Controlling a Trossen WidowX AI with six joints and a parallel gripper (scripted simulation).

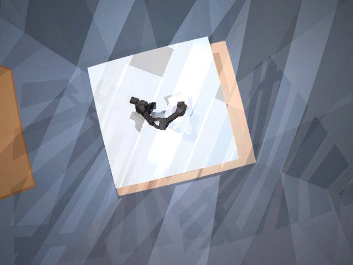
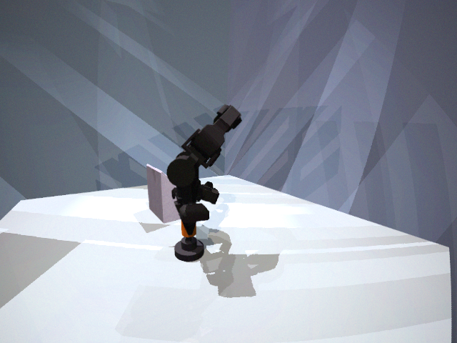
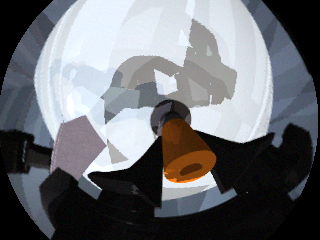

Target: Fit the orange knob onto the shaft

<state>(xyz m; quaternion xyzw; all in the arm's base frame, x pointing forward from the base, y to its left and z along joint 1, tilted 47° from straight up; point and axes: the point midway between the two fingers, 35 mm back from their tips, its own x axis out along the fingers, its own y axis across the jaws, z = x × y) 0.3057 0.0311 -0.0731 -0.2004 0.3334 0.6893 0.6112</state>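
The orange knob lies 20 mm above my gripper tip. Also, from my gripper tip: dark round pedestal (40 mm below).
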